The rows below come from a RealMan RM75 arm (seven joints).
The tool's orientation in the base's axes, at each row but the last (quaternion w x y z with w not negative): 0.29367, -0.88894, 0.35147, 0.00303; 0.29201, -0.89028, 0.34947, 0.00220; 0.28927, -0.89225, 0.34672, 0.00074; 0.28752, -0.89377, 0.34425, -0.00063; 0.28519, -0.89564, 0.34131, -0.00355; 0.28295, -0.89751, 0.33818, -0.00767; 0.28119, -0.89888, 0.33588, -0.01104; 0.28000, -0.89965, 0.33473, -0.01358; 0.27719, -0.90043, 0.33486, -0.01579; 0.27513, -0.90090, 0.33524, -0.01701; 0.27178, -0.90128, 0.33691, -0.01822; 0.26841, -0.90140, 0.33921, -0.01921; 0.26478, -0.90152, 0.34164, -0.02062
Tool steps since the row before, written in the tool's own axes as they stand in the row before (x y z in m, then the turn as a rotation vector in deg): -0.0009, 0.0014, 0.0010, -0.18, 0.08, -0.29; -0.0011, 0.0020, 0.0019, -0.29, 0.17, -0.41; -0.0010, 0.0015, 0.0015, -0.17, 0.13, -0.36; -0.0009, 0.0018, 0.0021, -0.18, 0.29, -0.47; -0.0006, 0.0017, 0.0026, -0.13, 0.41, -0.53; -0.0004, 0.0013, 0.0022, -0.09, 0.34, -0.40; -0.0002, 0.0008, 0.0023, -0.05, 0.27, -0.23; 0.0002, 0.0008, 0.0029, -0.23, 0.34, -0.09; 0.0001, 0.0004, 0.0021, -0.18, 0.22, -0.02; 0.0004, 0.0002, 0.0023, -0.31, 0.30, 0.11; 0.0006, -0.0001, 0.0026, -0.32, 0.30, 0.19; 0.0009, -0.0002, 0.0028, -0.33, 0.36, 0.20; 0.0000, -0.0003, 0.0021, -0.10, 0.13, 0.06
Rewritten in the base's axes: -0.0014, 0.0003, -0.0014, -0.24, -0.09, 0.24; -0.0017, 0.0005, -0.0024, -0.41, -0.13, 0.31; -0.0014, 0.0005, -0.0018, -0.28, -0.16, 0.27; -0.0014, 0.0006, -0.0025, -0.41, -0.30, 0.28; -0.0010, 0.0007, -0.0029, -0.46, -0.44, 0.26; -0.0006, 0.0006, -0.0024, -0.36, -0.35, 0.18; -0.0002, 0.0008, -0.0023, -0.25, -0.25, 0.06; 0.0003, 0.0008, -0.0029, -0.40, -0.11, -0.06; 0.0003, 0.0007, -0.0020, -0.27, -0.04, -0.07; 0.0007, 0.0007, -0.0021, -0.39, 0.06, -0.20; 0.0011, 0.0009, -0.0023, -0.39, 0.10, -0.26; 0.0014, 0.0009, -0.0024, -0.43, 0.07, -0.30; 0.0006, 0.0012, -0.0017, -0.14, 0.01, -0.10
